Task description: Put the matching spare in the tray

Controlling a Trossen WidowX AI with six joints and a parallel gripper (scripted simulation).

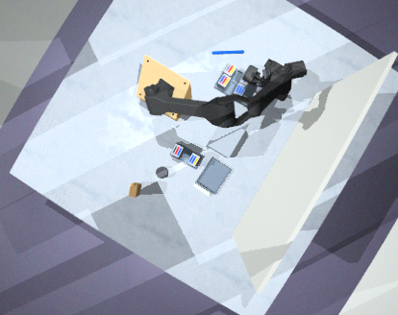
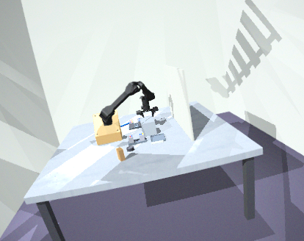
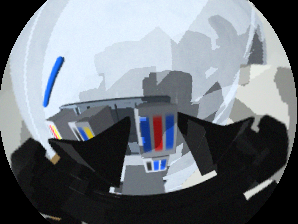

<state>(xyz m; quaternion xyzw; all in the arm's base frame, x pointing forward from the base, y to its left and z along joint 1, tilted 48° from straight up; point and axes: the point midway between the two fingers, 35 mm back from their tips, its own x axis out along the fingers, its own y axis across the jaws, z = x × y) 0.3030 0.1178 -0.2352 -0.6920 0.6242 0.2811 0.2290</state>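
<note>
My gripper tip is now 3 cm below the grey spare. The rest, counted from my gripper tip: blue stick: 21 cm behind, 6 cm to the left, 1 cm below; dark disc: 53 cm to the right, 14 cm behind, 1 cm below; grey upright panel: 24 cm ahead, 23 cm to the right, 21 cm above.
</note>
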